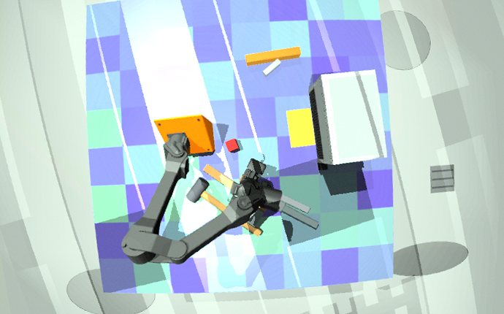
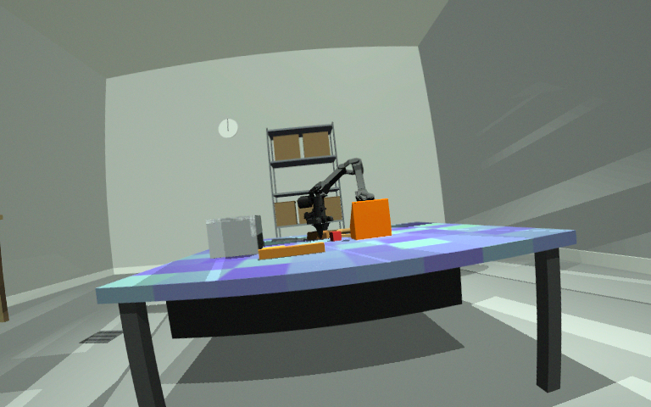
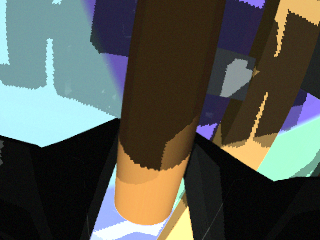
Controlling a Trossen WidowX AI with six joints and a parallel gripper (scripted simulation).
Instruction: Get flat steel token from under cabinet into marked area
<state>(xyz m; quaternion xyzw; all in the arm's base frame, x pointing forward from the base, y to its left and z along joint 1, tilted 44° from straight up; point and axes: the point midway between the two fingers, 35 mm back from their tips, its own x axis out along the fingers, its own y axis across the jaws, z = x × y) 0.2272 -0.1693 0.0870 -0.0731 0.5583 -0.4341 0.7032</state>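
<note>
Right now my gripper tip is 50 mm past the flat wooden stick and 20 mm to the left of it. From my gripper tip the other things lie so: grey flat tool: 150 mm ahead, 140 mm to the right; then small pale flat piece: 350 mm ahead, 170 mm to the left, 10 mm below; then red cube: 50 mm behind, 150 mm to the left, 10 mm above.
</note>
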